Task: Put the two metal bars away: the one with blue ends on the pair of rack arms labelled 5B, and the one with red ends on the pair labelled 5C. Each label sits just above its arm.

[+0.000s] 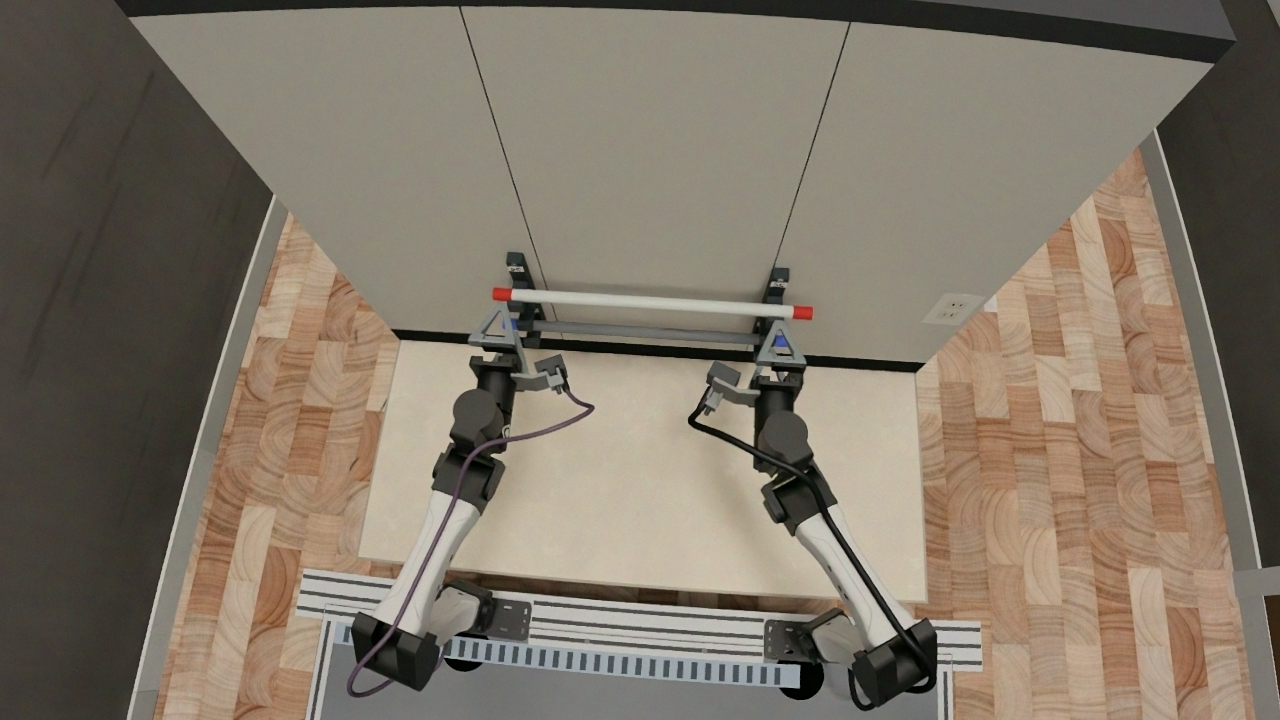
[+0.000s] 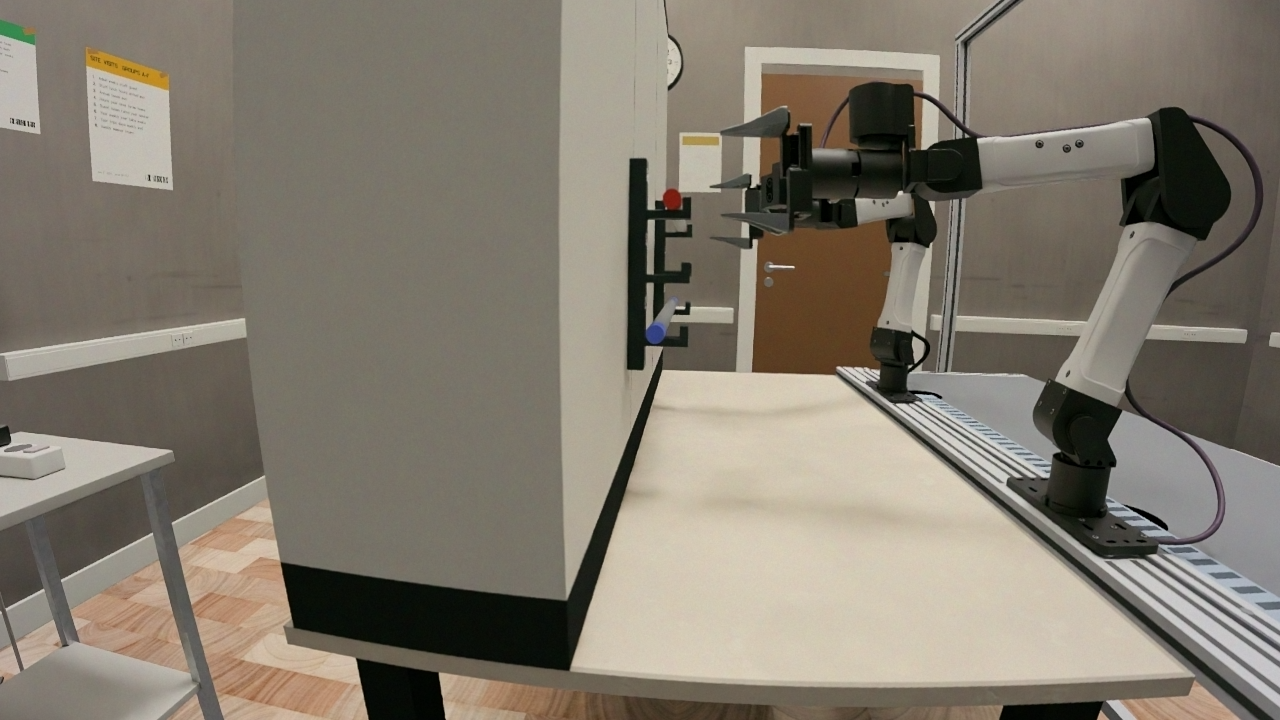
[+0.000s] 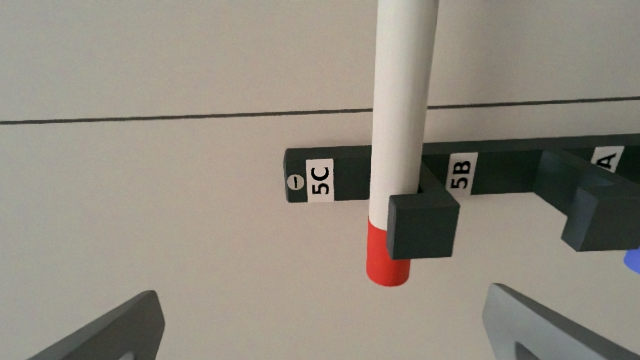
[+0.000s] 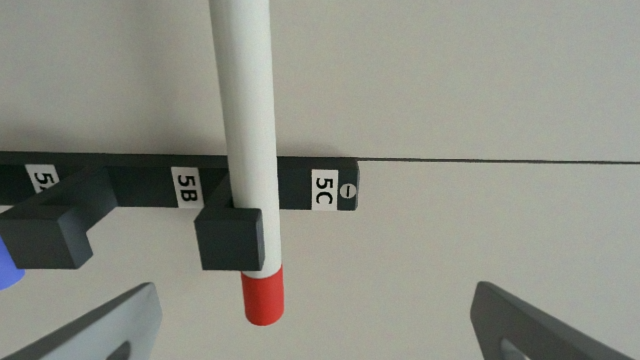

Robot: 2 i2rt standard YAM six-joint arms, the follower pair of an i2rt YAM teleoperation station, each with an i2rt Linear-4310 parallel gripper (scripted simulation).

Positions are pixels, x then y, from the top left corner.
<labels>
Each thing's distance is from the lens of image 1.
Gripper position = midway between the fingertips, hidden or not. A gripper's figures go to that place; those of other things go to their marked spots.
my left gripper (image 1: 508, 317): 1.05 m
my right gripper (image 1: 774, 334): 1.03 m
blue-ended bar (image 1: 539, 325): 1.23 m
red-ended bar (image 1: 499, 294): 1.10 m
rack upright (image 1: 779, 277): 1.05 m
The marked spots on the blue-ended bar and the red-ended bar are 0.16 m apart.
</labels>
